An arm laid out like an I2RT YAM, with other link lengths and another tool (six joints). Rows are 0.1 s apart.
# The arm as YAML. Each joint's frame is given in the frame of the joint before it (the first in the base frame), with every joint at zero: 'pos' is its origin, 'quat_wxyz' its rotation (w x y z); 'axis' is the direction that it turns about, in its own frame. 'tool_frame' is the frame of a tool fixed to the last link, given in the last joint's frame.
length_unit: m
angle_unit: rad
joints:
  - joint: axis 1
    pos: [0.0, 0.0, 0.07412]
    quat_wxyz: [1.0, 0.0, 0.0, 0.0]
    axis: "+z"
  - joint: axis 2
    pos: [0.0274, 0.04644, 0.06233]
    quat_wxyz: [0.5, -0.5, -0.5, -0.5]
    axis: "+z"
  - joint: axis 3
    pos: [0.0, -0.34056, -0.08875]
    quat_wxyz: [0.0, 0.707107, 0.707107, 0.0]
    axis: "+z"
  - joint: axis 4
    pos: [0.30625, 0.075, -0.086]
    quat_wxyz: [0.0, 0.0, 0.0, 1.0]
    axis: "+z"
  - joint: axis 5
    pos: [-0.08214, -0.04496, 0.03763]
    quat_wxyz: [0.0, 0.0, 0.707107, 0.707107]
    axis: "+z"
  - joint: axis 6
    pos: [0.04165, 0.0, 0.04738]
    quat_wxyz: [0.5, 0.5, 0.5, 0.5]
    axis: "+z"
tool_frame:
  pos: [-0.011, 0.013, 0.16]
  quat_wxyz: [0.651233, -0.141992, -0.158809, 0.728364]
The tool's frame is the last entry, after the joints.
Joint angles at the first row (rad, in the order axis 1, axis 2, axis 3, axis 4, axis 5, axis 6):
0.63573 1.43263 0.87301 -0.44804 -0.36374 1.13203
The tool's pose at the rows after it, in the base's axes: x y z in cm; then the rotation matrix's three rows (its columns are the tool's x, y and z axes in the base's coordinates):
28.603 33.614 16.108; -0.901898 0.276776 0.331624; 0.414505 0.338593 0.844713; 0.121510 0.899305 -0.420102
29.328 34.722 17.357; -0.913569 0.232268 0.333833; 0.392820 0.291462 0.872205; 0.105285 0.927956 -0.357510
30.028 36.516 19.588; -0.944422 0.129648 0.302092; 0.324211 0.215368 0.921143; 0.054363 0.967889 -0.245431
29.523 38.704 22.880; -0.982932 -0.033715 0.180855; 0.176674 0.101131 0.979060; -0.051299 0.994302 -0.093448
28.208 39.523 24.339; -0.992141 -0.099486 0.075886; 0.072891 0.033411 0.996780; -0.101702 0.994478 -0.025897
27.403 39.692 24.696; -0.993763 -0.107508 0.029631; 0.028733 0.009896 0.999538; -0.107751 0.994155 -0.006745
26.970 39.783 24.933; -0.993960 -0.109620 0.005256; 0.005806 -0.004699 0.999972; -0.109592 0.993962 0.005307
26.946 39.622 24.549; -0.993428 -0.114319 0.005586; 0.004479 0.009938 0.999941; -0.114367 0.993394 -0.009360
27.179 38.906 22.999; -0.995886 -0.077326 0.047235; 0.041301 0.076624 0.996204; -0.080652 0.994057 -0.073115
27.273 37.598 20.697; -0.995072 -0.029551 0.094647; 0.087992 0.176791 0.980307; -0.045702 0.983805 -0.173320
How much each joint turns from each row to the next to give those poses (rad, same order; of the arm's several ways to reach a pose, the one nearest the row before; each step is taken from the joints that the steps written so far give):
0.00001 -0.00001 0.00000 0.04119 -0.04119 -0.00457
-0.00001 0.00002 0.00001 0.06714 -0.02595 -0.00192
-0.00038 0.00075 -0.00193 0.11292 -0.05950 -0.03967
0.00039 -0.00001 0.00001 0.13237 -0.12397 -0.10413
-0.00001 0.00001 0.00001 0.04119 -0.09653 -0.06830
0.00001 0.00002 -0.00001 0.00079 -0.04424 -0.02402
-0.00001 0.00000 0.00000 0.00191 -0.02481 -0.00993
0.00001 -0.00002 0.00000 -0.01641 0.00879 -0.01639
-0.00001 0.00000 0.00000 -0.06296 0.05225 0.00419
-0.00001 0.00000 0.00037 -0.09574 0.07591 -0.00574

